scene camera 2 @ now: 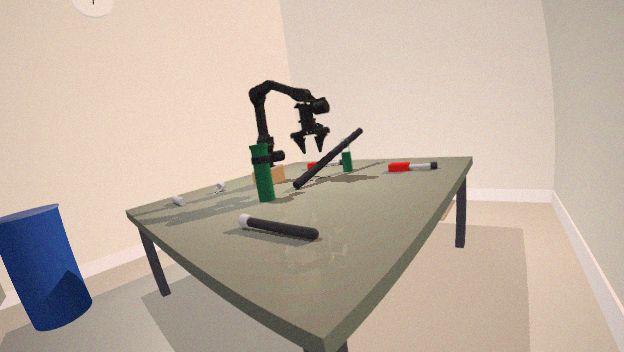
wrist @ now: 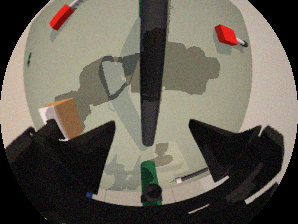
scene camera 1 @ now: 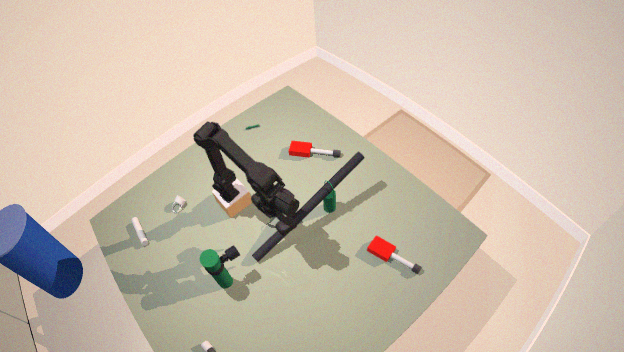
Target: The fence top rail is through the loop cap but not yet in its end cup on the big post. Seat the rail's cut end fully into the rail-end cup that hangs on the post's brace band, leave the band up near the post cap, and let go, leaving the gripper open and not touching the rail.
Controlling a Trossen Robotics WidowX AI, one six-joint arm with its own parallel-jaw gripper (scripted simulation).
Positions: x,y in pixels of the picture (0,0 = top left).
Labels:
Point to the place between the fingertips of the gripper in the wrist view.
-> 153,124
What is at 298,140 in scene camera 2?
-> The gripper.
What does the gripper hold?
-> Nothing.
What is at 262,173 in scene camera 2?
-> A big green post.

